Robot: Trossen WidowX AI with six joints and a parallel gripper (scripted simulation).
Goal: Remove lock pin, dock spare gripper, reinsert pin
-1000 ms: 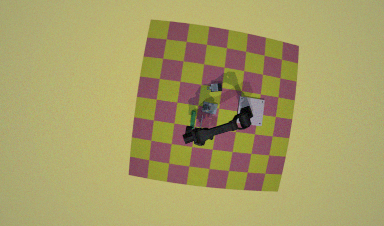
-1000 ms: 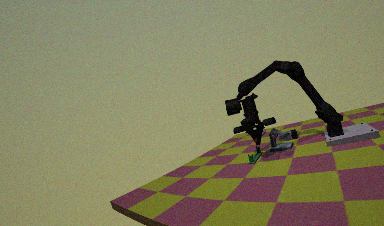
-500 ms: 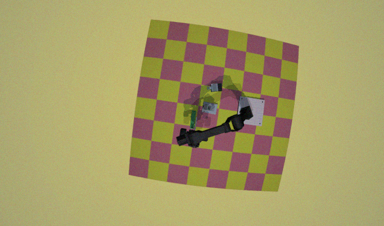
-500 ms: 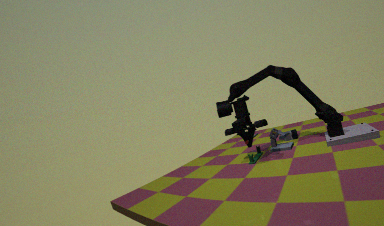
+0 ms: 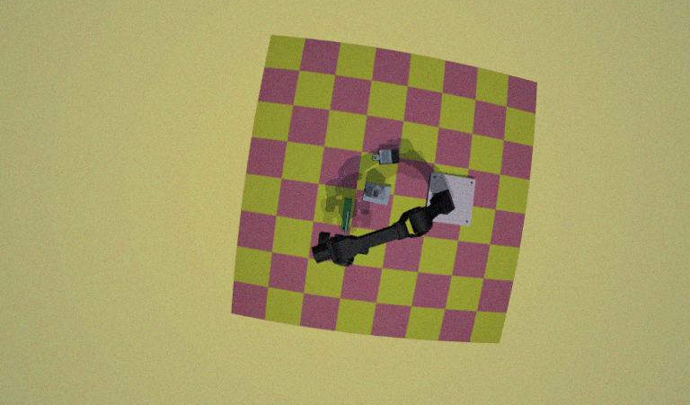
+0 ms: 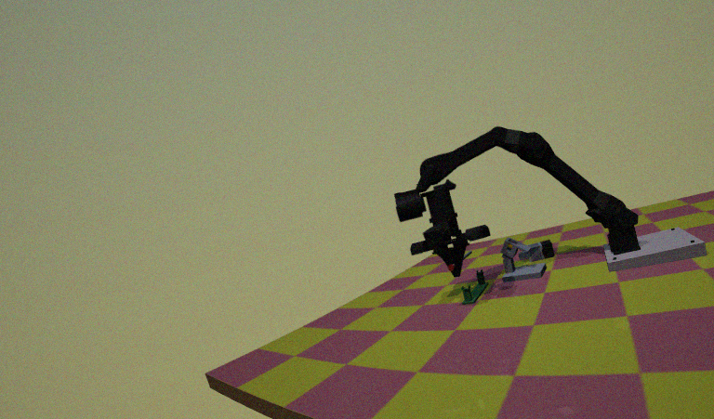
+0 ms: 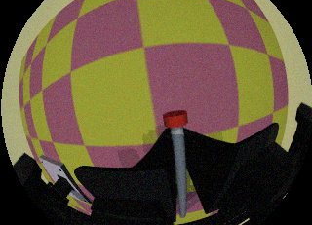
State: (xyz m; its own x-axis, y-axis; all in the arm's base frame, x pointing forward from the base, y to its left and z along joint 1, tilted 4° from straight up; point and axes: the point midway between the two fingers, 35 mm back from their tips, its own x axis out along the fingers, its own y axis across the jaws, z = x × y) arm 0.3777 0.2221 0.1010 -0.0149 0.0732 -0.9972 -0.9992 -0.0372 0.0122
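Right now the green cradle is 10 mm ahead of my gripper tip, 100 mm to the right of it and 60 mm below it. From my gripper tip the other things lie so: spare gripper (110 mm behind, 370 mm to the right, 60 mm below); then mount (90 mm behind, 210 mm to the right, 30 mm below).
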